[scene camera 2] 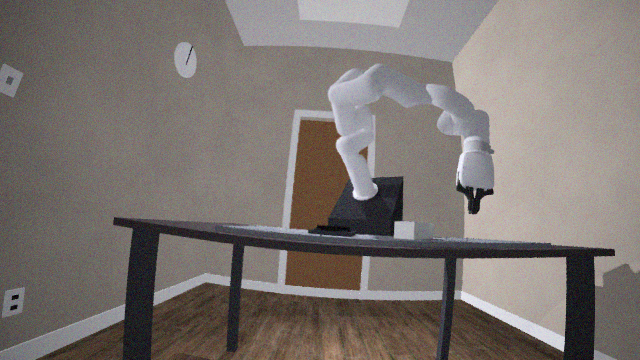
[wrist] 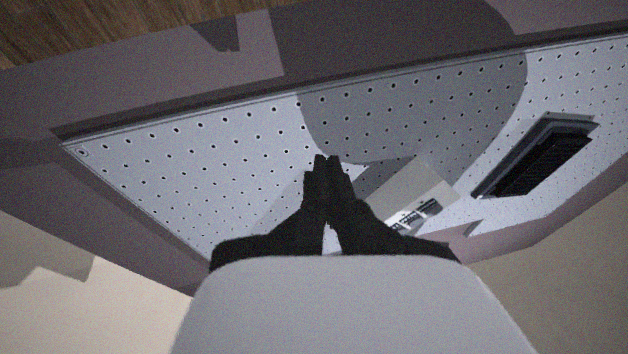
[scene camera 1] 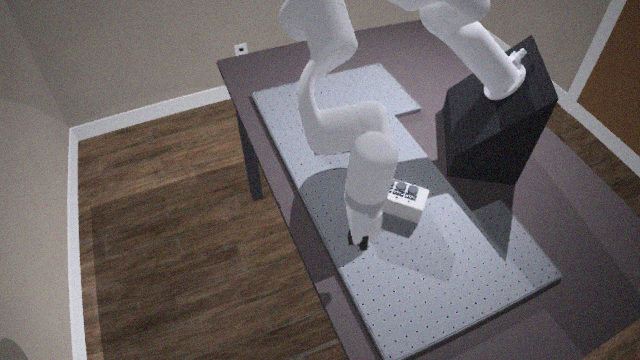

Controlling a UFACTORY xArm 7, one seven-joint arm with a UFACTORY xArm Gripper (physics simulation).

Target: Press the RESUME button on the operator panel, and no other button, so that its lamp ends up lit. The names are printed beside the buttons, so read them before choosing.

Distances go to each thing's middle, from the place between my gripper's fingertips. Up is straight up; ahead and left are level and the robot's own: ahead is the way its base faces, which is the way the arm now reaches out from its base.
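Labels:
White operator panel (scene camera 1: pixel 403 204): my hand 18 cm past it, 7 cm to the left of it, 5 cm above it. Black ribbed block (wrist: pixel 544 159): 22 cm behind my hand, 34 cm to the right of it, 6 cm below it. Of the things named here, white operator panel nearest to my hand, going by their middles.

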